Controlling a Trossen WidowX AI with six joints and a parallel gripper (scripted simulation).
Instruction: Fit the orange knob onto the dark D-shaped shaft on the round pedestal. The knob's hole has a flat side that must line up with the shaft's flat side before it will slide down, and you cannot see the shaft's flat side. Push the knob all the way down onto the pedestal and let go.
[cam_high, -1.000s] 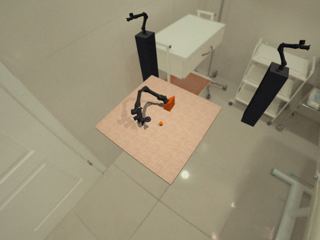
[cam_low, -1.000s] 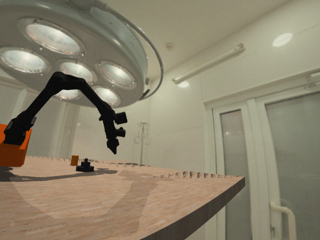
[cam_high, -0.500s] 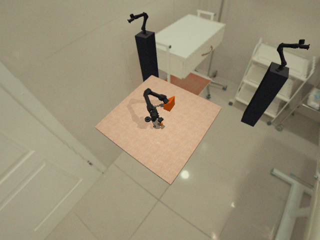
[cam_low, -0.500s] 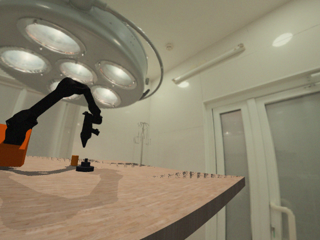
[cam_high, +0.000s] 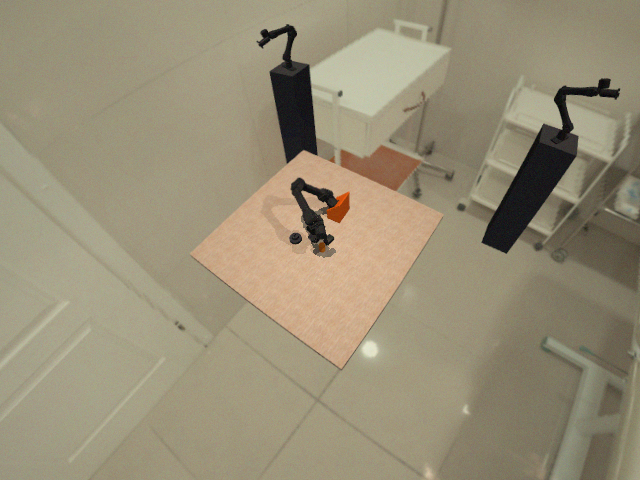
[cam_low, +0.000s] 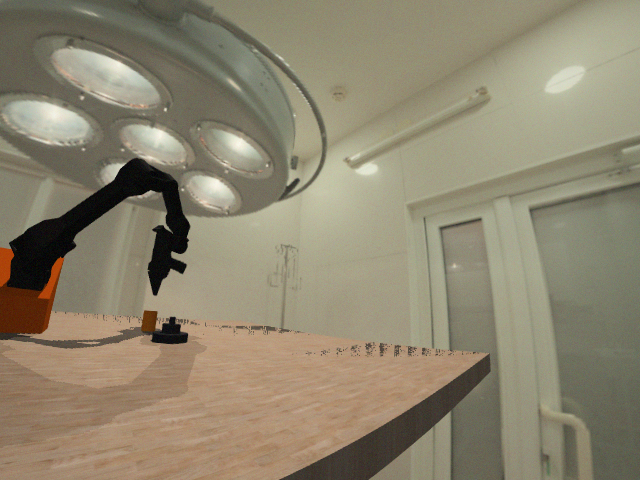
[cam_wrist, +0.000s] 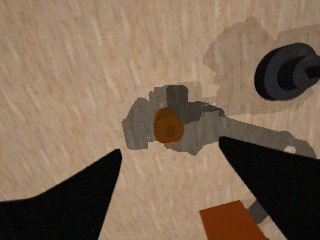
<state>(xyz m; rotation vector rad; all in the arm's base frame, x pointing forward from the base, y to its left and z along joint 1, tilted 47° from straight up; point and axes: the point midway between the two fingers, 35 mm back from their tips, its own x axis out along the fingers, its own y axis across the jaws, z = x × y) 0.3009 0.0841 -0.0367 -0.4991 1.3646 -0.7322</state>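
Right now the orange knob is 1 cm behind my gripper tip and 8 cm below it. Also, from my gripper tip: dark round pedestal 1 cm ahead, 21 cm to the right, 8 cm below.
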